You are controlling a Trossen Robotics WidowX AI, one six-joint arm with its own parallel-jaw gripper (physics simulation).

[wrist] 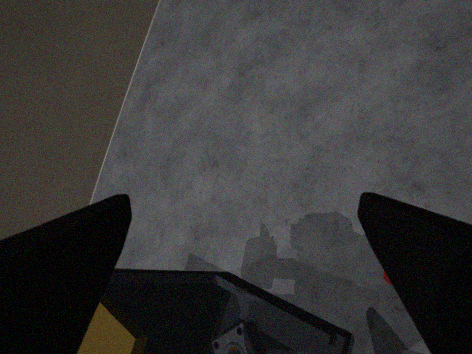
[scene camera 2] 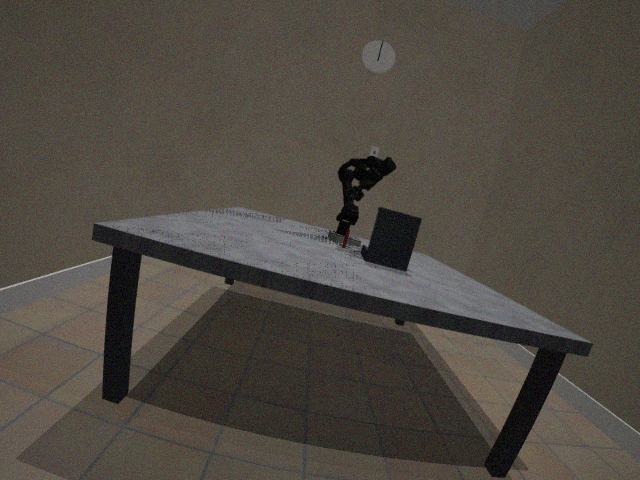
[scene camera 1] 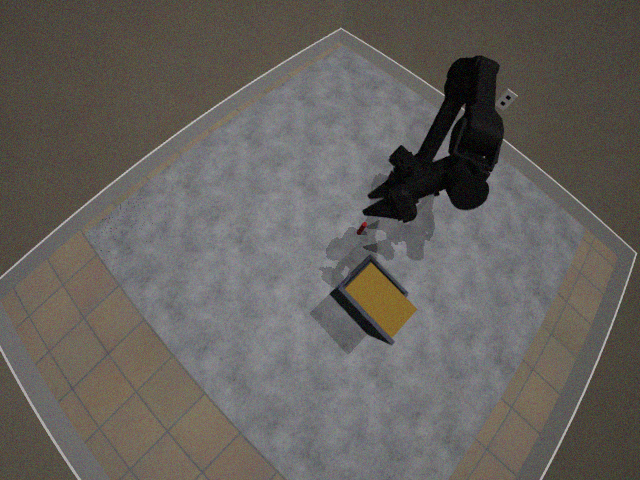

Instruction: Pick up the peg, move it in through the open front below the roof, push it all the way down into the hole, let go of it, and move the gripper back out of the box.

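Where they show: gripper, between the fingertips: (wrist: 246, 204) (scene camera 2: 354, 193) (scene camera 1: 365, 204); arm's base, origin of its link: (scene camera 2: 341, 234).
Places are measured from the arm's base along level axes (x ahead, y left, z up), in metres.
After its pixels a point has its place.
Observation:
The red peg (scene camera 1: 361, 228) @[x 0.217, y 0.030, z 0.021 m] (scene camera 2: 345, 238) @[x 0.218, y 0.028, z 0.008 m] stands upright on the table beside the box; in the wrist view a sliver of the peg (wrist: 388, 278) @[x 0.213, y 0.033, z 0.047 m] shows at the edge of the right finger, which hides the rest. My gripper (scene camera 1: 367, 204) @[x 0.246, y 0.017, z 0.202 m] (scene camera 2: 342, 230) (wrist: 246, 204) @[x 0.246, y 0.017, z 0.202 m] is open and empty, above the table close to the peg, with the peg outside the span of its fingers. The box has dark walls (scene camera 2: 392, 238) @[x 0.400, y 0.194, z 0.072 m] (wrist: 170, 290) @[x 0.395, y 0.137, z 0.071 m] and a yellow roof (scene camera 1: 379, 299) @[x 0.352, y 0.192, z 0.169 m] (wrist: 107, 332) @[x 0.341, y 0.136, z 0.169 m]. Inside it, a grey block with the hole (wrist: 233, 349) @[x 0.341, y 0.184, z -0.005 m] partly shows at the bottom of the wrist view.
The grey mottled table (scene camera 1: 232, 232) @[x 0.529, y -0.215, z -0.033 m] (scene camera 2: 248, 248) @[x 0.726, y -0.207, z -0.033 m] carries the box and peg. The black arm (scene camera 1: 439, 175) @[x 0.153, y 0.078, z 0.315 m] (scene camera 2: 347, 191) @[x -0.034, y -0.028, z 0.216 m] reaches in from the upper right in scene camera 1. Shadows of the arm lie around the peg and box. A round clock (scene camera 2: 378, 56) hangs on the wall.

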